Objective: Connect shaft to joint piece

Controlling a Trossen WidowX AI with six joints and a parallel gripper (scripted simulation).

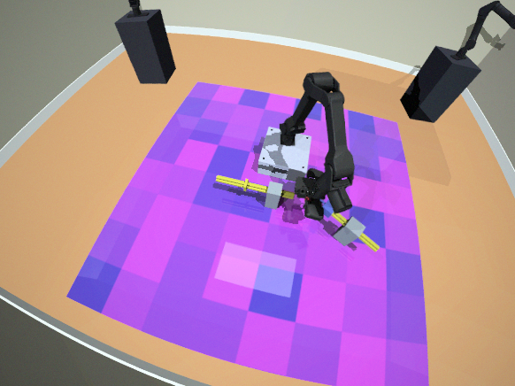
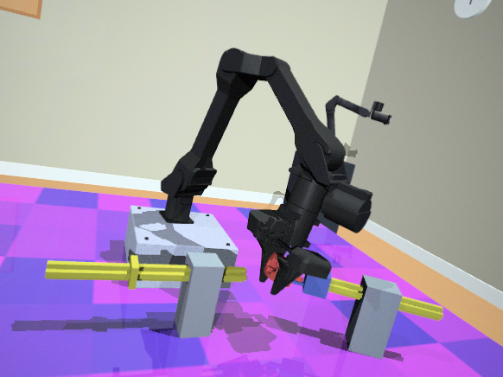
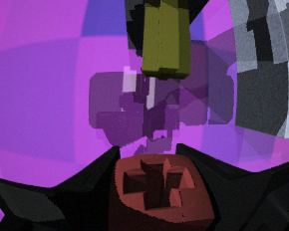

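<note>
Now: the red joint piece 20 mm to the left of my gripper tip and 30 mm above it.
</note>
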